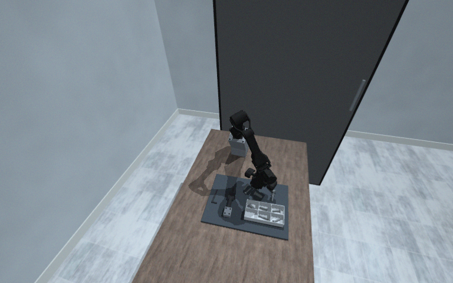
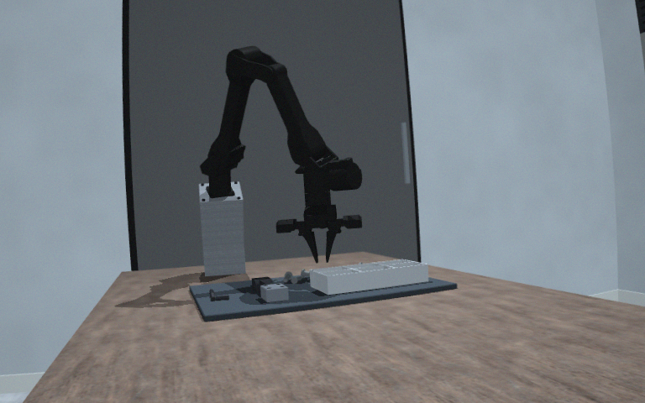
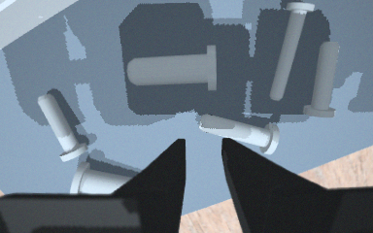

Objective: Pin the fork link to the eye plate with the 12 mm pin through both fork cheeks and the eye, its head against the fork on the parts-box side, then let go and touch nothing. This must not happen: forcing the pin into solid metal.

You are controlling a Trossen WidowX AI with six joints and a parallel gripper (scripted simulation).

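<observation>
My hand is 60 mm above the pale grey pin, 20 mm to the left of it and 10 mm past it. The rest, counted from my hand: dark eye plate 170 mm to the right, 90 mm ahead, 60 mm below; dark mat 90 mm ahead, 70 mm below, 60 mm to the right; white parts box 160 mm ahead, 60 mm below, 30 mm to the left.
</observation>
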